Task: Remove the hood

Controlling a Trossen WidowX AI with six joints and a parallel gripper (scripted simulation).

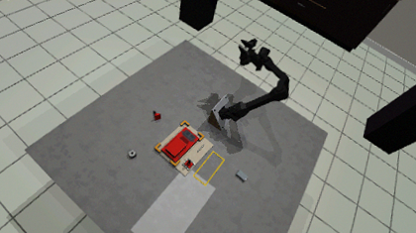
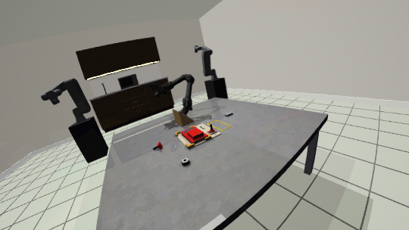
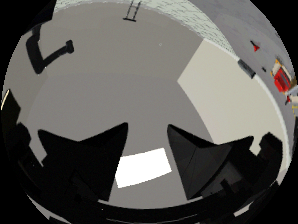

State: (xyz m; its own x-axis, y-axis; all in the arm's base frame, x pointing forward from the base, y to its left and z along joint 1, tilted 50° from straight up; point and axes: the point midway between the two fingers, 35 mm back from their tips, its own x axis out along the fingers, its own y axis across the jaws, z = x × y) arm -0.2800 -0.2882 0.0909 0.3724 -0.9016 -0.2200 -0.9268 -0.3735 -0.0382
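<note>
The red hood lies 610 mm ahead of my gripper tip, 60 mm to the left of it and 330 mm below it. Also, from my gripper tip: black peg 630 mm ahead, 170 mm to the left, 330 mm below; dark wheel 780 mm ahead, 90 mm to the right, 360 mm below.
</note>
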